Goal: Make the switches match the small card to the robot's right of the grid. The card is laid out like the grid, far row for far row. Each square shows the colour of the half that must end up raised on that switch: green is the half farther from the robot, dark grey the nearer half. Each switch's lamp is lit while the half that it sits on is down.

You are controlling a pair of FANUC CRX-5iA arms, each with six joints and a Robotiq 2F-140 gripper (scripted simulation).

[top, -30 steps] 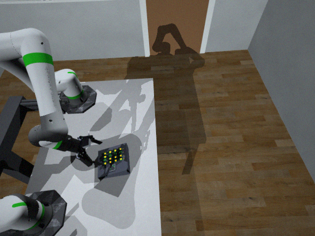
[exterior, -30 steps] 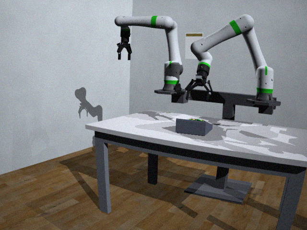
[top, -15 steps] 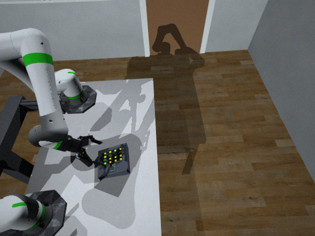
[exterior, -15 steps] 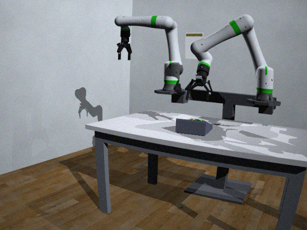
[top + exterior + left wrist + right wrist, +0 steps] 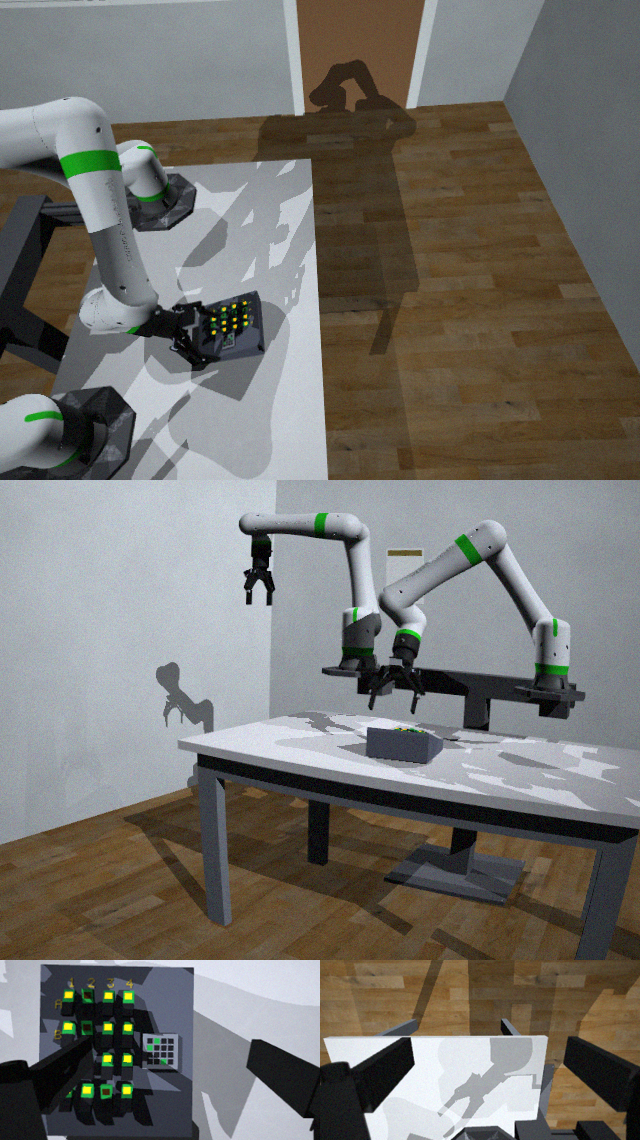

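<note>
The switch A4 lies 70 mm ahead of my left hand, 60 mm to the left of it and 50 mm below it. From my left hand the other things lie so: switch C2: 100 mm to the left, 70 mm below, 10 mm behind; switch D3: 80 mm below, 70 mm to the left, 50 mm behind; switch A3: 90 mm to the left, 70 mm ahead, 50 mm below.
</note>
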